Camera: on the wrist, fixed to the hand. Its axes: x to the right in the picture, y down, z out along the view.
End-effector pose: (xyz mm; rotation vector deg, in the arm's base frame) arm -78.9 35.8 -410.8 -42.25 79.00 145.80
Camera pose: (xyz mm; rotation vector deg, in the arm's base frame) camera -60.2 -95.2 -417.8 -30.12 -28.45 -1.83
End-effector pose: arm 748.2 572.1 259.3 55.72 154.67 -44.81
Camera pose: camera 790.0 674.2 332.7 163.04 -53.12 29.33
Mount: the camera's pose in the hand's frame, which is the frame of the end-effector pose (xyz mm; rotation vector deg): -0.3 62.1 -117.1 2.00 -40.58 -174.11
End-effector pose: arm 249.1 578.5 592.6 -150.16 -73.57 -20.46
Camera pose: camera 283.4 507.7 699.3 -61.88 142.52 -17.08
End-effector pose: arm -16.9 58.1 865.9 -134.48 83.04 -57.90
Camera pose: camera -136.5 47.9 922.1 89.58 126.63 -11.49
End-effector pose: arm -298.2 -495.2 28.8 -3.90 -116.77 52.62
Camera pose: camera -229.0 -382.2 29.9 143.64 -21.14 -65.87
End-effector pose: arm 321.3 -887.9 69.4 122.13 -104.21 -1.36
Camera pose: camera 288.6 -866.9 196.1 -103.28 -112.12 53.62
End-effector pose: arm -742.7 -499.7 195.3 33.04 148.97 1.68
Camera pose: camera -771.1 -433.9 306.8 -144.75 25.47 -45.64
